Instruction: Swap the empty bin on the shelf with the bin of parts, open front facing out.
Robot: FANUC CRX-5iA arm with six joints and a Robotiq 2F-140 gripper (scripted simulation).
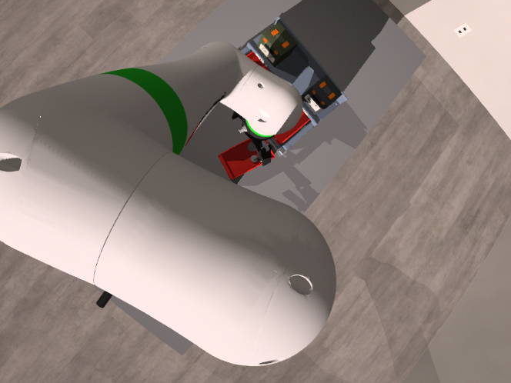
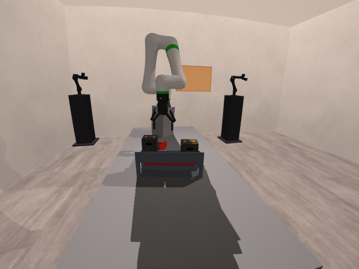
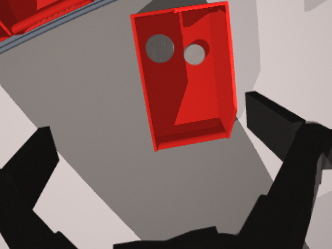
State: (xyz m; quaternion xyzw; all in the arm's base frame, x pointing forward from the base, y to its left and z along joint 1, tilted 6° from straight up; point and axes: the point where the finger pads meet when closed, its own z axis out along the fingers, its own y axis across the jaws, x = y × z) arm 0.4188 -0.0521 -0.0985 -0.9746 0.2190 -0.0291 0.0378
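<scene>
Right now my hand is 2 cm short of the grey disc, 4 cm to the left of it and 18 cm above it. From my hand the other things lie so: grey shelf: 24 cm ahead, 2 cm to the left, 12 cm below; then grey part: 26 cm ahead, 11 cm to the left, 17 cm below.
</scene>
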